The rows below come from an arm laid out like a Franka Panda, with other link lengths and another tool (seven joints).
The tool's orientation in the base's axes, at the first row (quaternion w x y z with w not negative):
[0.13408 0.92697 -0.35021 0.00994]
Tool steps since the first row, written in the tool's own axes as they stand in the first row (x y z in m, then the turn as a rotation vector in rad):
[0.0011 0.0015 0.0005 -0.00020 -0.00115 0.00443]
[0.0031 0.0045 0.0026 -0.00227 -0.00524 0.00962]
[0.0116 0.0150 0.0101 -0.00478 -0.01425 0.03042]
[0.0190 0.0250 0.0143 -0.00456 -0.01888 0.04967]
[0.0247 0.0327 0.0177 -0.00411 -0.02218 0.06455]
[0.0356 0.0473 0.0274 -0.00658 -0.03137 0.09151]
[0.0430 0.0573 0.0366 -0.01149 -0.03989 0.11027]
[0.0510 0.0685 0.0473 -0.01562 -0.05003 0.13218]
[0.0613 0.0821 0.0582 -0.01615 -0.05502 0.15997]
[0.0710 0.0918 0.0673 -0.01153 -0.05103 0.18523]
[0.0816 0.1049 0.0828 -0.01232 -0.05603 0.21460]
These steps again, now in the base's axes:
[-0.0002 -0.0019 0.0000 0.00026 -0.00018 -0.00457]
[-0.0008 -0.0059 -0.0011 0.00098 0.00278 -0.01079]
[-0.0018 -0.0209 -0.0048 0.00339 0.00556 -0.03330]
[-0.0030 -0.0339 -0.0056 0.00512 0.00383 -0.05295]
[-0.0040 -0.0440 -0.0064 0.00649 0.00210 -0.06804]
[-0.0060 -0.0640 -0.0110 0.00858 0.00342 -0.09652]
[-0.0077 -0.0783 -0.0166 0.00901 0.00792 -0.11721]
[-0.0097 -0.0943 -0.0233 0.01085 0.01228 -0.14124]
[-0.0117 -0.1135 -0.0294 0.01161 0.00911 -0.16929]
[-0.0114 -0.1291 -0.0347 0.01059 -0.00320 -0.19216]
[-0.0131 -0.1493 -0.0453 0.01103 -0.00660 -0.22176]

